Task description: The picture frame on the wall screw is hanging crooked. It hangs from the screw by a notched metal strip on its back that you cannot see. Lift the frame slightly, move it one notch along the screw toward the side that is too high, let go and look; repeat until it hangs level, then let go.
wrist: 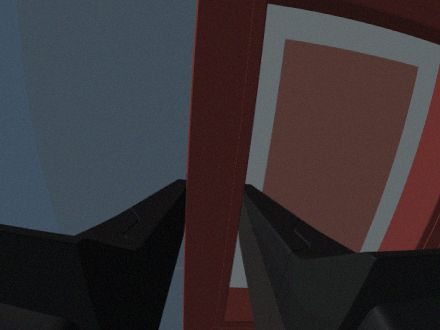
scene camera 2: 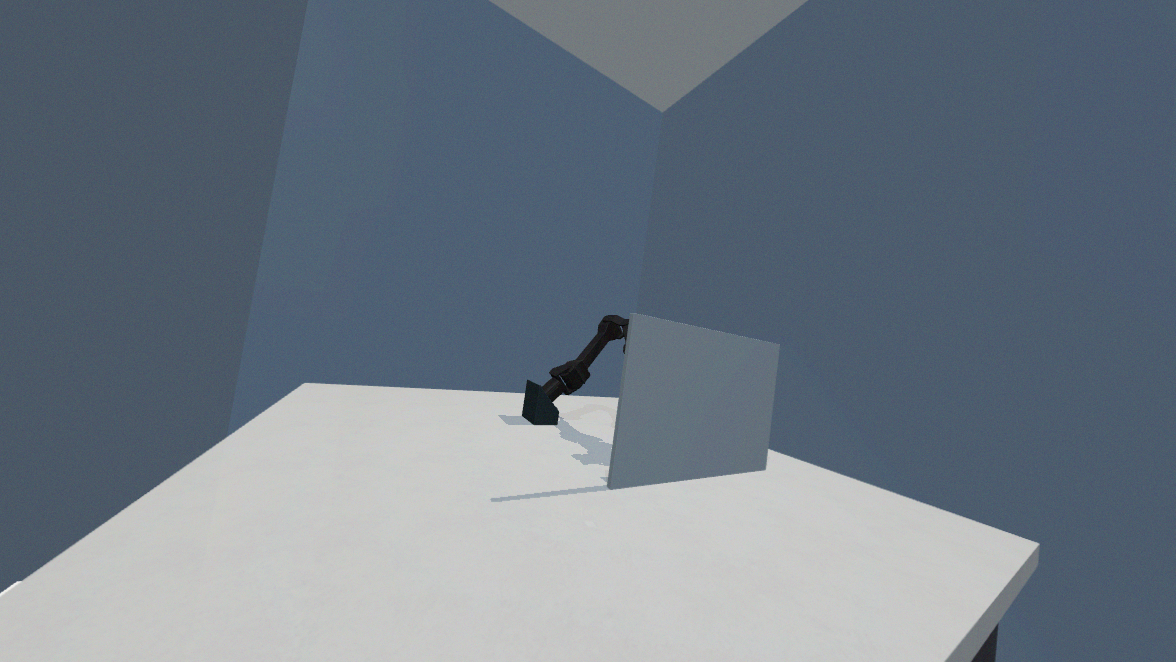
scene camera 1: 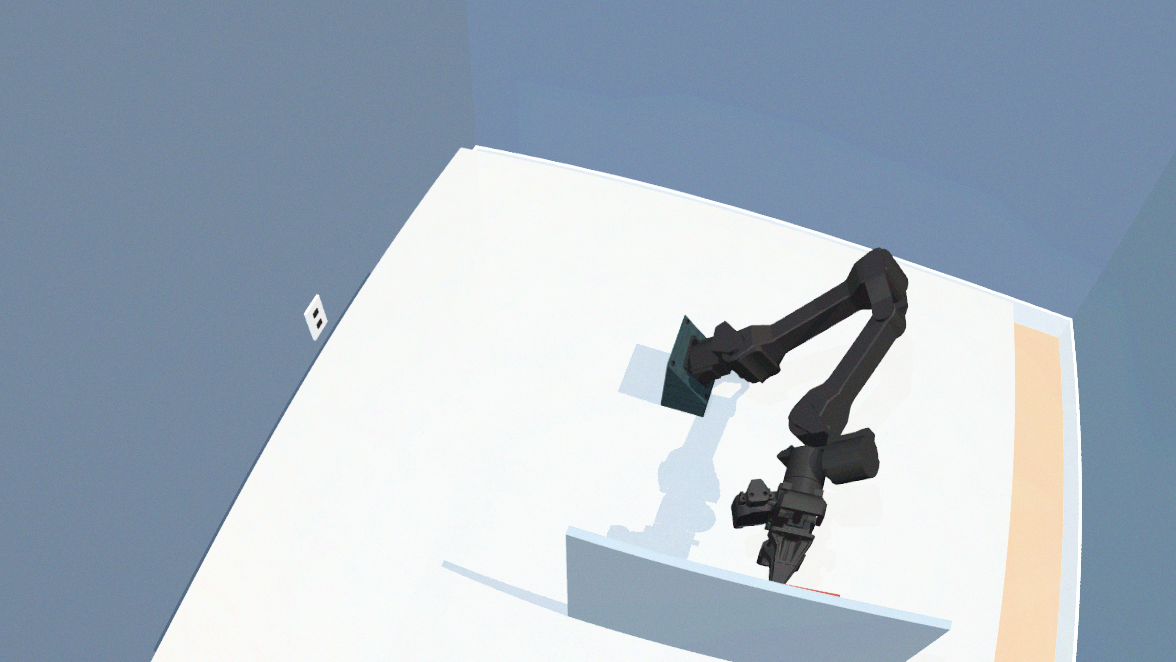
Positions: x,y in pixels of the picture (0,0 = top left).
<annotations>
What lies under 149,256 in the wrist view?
My gripper.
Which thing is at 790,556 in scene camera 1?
My gripper.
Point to a picture frame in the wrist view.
At 325,114
</annotations>
